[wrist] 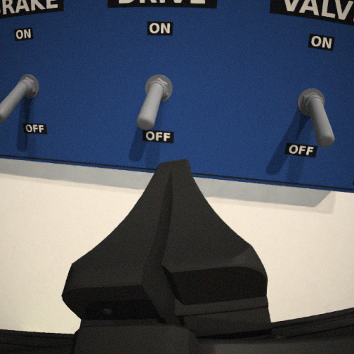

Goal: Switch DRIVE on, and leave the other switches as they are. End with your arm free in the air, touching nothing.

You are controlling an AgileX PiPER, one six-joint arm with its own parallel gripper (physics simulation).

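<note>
The DRIVE switch (pixel 151 106) is a grey toggle lever in the upper middle of the wrist view. It tilts down toward its OFF label (pixel 158 136), with the ON label (pixel 160 28) above it. My gripper (pixel 176 177) is shut, with its fingertips together and no thing between them. The tips appear below the DRIVE lever and a little to the right of its end, apart from it in the view. The large DRIVE label (pixel 162 2) is cut off at the top edge.
The BRAKE switch (pixel 16 98) at the left and the VALVE switch (pixel 320 120) at the right both point down toward OFF. All sit on a blue panel (pixel 225 90). Its lower edge runs across behind the fingertips, with a pale surface below.
</note>
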